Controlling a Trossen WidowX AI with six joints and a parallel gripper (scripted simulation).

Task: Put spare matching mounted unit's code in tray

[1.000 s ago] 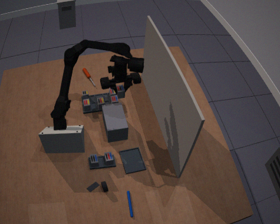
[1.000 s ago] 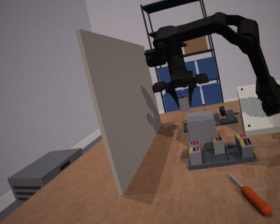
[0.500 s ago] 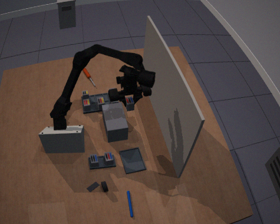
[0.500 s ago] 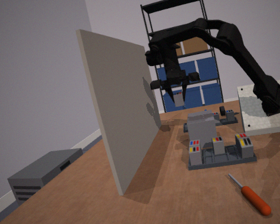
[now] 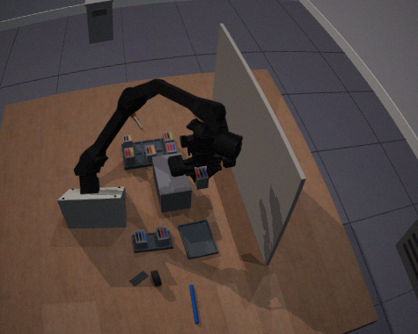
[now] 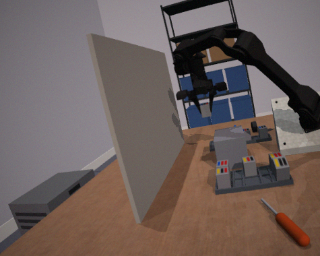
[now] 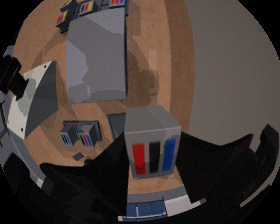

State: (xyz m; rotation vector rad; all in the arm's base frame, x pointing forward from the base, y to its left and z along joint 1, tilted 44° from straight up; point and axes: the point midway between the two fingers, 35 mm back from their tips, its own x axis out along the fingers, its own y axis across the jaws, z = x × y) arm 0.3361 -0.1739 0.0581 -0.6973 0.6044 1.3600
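My gripper tip is now 160 mm above the tray, 110 mm to the left of it and 30 mm past it. The rest, counted from my gripper tip: grey mounted unit 110 mm to the left, 110 mm below, 70 mm behind; then tall grey panel 170 mm ahead, 90 mm to the left, 60 mm above; then grey spare 20 mm above.
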